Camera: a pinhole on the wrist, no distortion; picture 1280 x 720 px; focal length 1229.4 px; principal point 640.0 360.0 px. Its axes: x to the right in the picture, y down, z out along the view. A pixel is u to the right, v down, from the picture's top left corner.
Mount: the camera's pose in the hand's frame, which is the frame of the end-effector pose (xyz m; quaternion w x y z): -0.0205 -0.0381 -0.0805 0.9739 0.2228 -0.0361 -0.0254
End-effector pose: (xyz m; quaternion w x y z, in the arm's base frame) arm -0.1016 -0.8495 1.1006 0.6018 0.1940 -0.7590 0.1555
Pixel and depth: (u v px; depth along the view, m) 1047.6 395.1 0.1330
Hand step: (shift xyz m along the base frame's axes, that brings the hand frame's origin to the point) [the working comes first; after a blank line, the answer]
In the camera's frame: 0.0441 0.0038 0.1330

0.0064 -0.1049 0.0028
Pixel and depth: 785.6 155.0 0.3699
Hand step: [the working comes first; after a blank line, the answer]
In the camera's frame: 0.0438 -0.0617 0.3699

-0.0688 -0.3304 -0.0599
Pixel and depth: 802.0 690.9 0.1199
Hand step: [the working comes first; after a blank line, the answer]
In the camera's frame: 0.0158 0.0323 0.1199

-0.0035 -0.0726 -0.0226
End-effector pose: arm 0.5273 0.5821 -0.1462 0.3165 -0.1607 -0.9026 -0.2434
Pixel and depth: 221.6 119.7 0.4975
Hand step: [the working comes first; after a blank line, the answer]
In the camera's frame: -0.1693 -0.0972 0.4975

-0.1269 -0.1352 -0.4765
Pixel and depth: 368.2 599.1 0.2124
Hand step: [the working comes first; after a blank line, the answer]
In the camera's frame: -0.0470 0.0413 0.2124

-0.0394 -0.0178 -0.1698
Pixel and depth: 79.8 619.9 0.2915
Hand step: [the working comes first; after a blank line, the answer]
In the camera's frame: -0.1328 0.0616 0.2915

-0.0126 0.0017 -0.2836
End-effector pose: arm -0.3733 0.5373 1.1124 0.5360 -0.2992 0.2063 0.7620
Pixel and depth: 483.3 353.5 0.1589
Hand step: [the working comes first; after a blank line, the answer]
In the camera's frame: -0.0203 -0.0008 0.1589

0.0988 0.0374 0.0816
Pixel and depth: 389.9 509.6 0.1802
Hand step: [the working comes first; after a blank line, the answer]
In the camera's frame: -0.0367 0.0219 0.1802

0.0849 0.0391 0.1140
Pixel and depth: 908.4 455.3 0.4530
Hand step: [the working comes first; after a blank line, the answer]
In the camera's frame: 0.0989 0.0351 0.4530

0.1043 0.3210 0.2284
